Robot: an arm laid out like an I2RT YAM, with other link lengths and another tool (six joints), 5 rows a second.
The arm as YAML. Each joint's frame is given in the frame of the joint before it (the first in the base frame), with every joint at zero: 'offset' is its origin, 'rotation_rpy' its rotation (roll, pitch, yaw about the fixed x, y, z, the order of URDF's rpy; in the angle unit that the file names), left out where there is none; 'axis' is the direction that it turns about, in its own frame. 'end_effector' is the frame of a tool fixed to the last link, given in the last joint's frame.
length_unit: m
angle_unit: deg
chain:
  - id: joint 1
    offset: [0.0, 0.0, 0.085]
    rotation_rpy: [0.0, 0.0, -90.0]
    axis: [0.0, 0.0, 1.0]
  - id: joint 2
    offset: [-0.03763, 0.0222, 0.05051]
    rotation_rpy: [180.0, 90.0, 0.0]
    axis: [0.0, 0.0, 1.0]
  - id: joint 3
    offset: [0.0, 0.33, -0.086]
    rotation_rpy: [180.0, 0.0, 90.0]
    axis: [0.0, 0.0, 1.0]
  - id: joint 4
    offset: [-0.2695, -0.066, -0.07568]
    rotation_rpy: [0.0, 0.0, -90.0]
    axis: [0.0, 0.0, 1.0]
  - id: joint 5
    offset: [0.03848, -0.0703, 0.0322]
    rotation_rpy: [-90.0, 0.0, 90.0]
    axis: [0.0, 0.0, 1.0]
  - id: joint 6
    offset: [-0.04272, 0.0, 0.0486]
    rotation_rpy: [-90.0, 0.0, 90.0]
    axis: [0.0, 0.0, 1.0]
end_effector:
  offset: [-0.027, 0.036, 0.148]
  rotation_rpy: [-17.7, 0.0, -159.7]
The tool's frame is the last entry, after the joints.
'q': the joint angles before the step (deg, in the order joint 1, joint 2, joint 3, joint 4, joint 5, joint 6). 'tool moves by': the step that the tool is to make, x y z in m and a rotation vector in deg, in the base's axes. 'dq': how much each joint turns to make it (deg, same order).
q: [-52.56, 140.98, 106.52, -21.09, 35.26, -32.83]
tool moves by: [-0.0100, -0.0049, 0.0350, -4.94, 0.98, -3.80]
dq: [0.35, -1.70, 0.72, -0.01, 5.50, 1.47]
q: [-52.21, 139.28, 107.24, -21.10, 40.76, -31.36]
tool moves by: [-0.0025, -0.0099, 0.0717, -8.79, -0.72, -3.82]
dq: [0.62, -2.48, 3.79, 0.88, 6.57, 0.31]
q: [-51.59, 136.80, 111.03, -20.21, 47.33, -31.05]
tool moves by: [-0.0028, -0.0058, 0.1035, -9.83, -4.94, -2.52]
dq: [0.13, -3.74, 6.88, 0.13, 3.47, 0.03]
